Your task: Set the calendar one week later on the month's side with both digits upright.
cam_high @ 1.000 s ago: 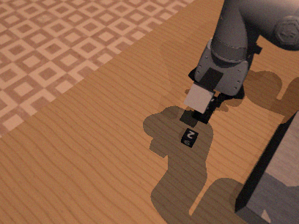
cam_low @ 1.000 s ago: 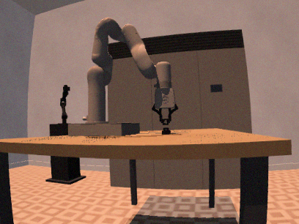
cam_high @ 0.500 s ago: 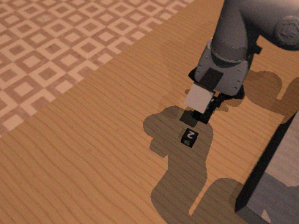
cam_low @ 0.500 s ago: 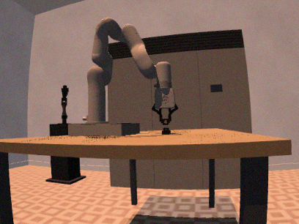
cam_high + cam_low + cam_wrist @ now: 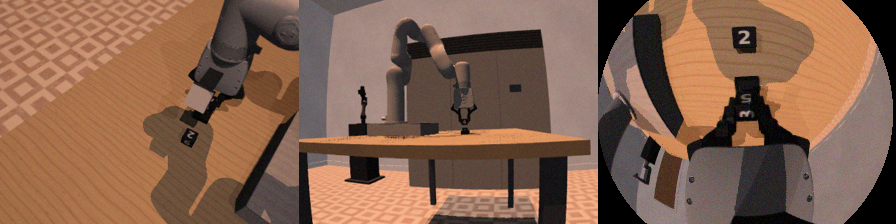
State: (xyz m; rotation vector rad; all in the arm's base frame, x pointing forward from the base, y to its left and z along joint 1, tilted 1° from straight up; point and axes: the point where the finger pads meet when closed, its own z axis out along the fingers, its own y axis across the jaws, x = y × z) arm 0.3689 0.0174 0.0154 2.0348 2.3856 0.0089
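Now: hand 1 cm above the black cube. From my hand the other things lie so: black digit cube (1 cm behind, 9 cm to the left, 6 cm below).
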